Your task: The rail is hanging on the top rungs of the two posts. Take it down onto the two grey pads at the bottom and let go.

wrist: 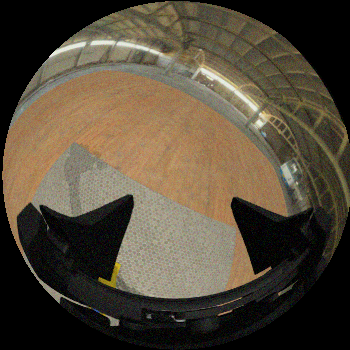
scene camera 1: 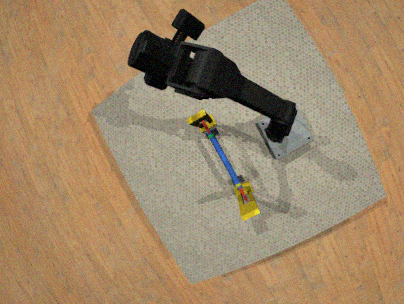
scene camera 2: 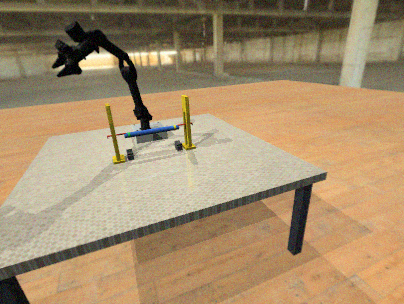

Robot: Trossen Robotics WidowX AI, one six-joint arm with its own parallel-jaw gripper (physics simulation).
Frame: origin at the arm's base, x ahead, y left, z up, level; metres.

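Seen in the pictures: gripper, fingertip midpoint: (wrist: 184,201) (scene camera 2: 54,72); arm's base, origin of the base link: (scene camera 2: 145,129).
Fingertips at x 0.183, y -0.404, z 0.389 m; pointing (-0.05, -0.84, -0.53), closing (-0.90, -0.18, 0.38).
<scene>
Pixels of each thing's middle, then the offset from my fingertips to it. "spot": a spot on its surface instead. Level surfaces: height alone.
- blue rail, body centre: (scene camera 1: 225,160) (scene camera 2: 152,131) dx +0.077, dy +0.386, dz -0.333 m
- yellow post, surface spot: (wrist: 115,275) spot: dx +0.027, dy +0.179, dz -0.305 m
- patterned table top, its level: dz -0.464 m
The blue rail (scene camera 1: 223,159) (scene camera 2: 152,131) spans the gap between two yellow posts (scene camera 1: 248,206) (scene camera 2: 113,132) (scene camera 2: 186,120), raised about halfway up them. Thin red ends stick out at both posts. It has a green band near one end. Two small dark grey pads (scene camera 2: 130,154) (scene camera 2: 178,145) lie low, beside the post feet, below the rail. My gripper (scene camera 2: 56,71) (wrist: 184,201) is open and empty, high above the table and well apart from the rail. Its fingers are hard to make out in scene camera 1. A bit of yellow post (wrist: 116,275) shows beside a finger in the wrist view.
The arm's grey base plate (scene camera 1: 297,141) stands on the patterned table top (scene camera 1: 165,235) (scene camera 2: 240,165), on the far side of the rail in scene camera 2. The arm reaches out high past one post. Wooden floor surrounds the table.
</scene>
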